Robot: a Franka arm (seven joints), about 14 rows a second.
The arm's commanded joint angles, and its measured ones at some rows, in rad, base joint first. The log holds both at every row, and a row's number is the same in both.
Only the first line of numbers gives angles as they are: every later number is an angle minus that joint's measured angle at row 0.
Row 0, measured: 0.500, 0.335, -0.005, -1.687, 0.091, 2.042, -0.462
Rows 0 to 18, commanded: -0.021, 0.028, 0.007, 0.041, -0.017, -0.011, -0.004; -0.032, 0.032, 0.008, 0.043, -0.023, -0.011, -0.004; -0.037, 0.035, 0.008, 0.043, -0.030, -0.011, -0.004; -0.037, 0.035, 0.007, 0.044, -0.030, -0.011, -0.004; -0.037, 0.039, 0.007, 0.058, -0.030, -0.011, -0.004; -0.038, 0.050, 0.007, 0.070, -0.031, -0.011, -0.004; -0.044, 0.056, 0.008, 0.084, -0.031, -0.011, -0.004; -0.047, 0.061, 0.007, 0.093, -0.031, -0.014, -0.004; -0.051, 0.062, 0.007, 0.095, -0.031, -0.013, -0.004; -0.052, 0.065, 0.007, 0.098, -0.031, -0.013, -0.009; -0.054, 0.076, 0.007, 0.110, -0.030, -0.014, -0.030; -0.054, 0.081, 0.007, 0.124, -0.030, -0.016, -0.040; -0.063, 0.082, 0.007, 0.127, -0.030, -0.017, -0.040; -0.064, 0.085, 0.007, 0.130, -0.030, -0.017, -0.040; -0.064, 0.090, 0.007, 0.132, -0.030, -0.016, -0.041; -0.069, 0.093, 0.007, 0.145, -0.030, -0.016, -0.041; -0.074, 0.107, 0.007, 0.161, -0.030, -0.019, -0.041; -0.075, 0.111, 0.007, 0.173, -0.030, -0.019, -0.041; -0.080, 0.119, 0.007, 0.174, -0.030, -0.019, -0.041
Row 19, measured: -0.061, 0.078, 0.000, 0.111, -0.017, -0.002, -0.020
